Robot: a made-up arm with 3 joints.
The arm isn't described. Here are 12 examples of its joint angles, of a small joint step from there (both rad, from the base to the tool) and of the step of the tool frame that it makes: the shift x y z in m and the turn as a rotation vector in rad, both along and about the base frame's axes.
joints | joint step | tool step
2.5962 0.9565 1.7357 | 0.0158 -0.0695 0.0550 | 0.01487 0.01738 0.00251 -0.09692 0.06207 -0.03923
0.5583 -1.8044 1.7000 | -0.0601 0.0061 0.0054 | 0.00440 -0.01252 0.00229 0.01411 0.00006 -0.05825
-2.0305 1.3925 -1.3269 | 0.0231 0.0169 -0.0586 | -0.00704 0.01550 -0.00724 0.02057 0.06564 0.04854
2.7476 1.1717 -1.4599 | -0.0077 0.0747 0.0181 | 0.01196 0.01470 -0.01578 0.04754 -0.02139 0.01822
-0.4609 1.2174 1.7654 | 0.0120 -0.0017 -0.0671 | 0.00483 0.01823 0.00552 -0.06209 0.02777 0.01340
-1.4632 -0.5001 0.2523 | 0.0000 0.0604 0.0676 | 0.01126 0.00139 0.00215 0.00116 -0.00693 -0.00157
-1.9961 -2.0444 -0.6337 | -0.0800 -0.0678 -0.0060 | -0.00468 0.03964 -0.02916 -0.00278 -0.05288 -0.09917
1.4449 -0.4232 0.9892 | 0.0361 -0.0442 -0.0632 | -0.00537 0.00389 0.00295 -0.01190 -0.01858 0.03890
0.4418 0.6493 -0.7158 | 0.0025 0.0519 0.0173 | -0.00283 0.00187 -0.01912 -0.03207 -0.01440 0.00312
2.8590 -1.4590 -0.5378 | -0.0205 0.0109 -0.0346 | -0.00143 -0.00338 0.00799 0.04324 -0.01274 0.00119
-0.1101 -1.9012 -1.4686 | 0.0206 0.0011 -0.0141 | 0.00307 0.01020 0.00165 -0.02017 0.00133 0.02000
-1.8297 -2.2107 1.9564 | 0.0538 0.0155 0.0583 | 0.01558 -0.00147 0.01441 -0.01986 -0.04066 0.03937
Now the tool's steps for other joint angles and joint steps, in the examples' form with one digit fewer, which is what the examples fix.
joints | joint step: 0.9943 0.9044 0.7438 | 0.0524 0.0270 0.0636
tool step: -0.0205 -0.0153 -0.0075 0.0074 0.0299 0.0469
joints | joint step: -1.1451 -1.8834 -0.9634 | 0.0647 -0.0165 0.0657
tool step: 0.0127 -0.0068 -0.0129 0.0233 -0.0718 0.0513
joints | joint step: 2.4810 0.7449 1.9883 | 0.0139 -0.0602 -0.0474
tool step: -0.0011 0.0019 0.0092 -0.0122 0.0075 0.0081
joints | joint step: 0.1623 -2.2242 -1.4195 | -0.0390 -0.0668 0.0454
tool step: -0.0030 -0.0325 -0.0300 0.1207 0.0157 -0.0379
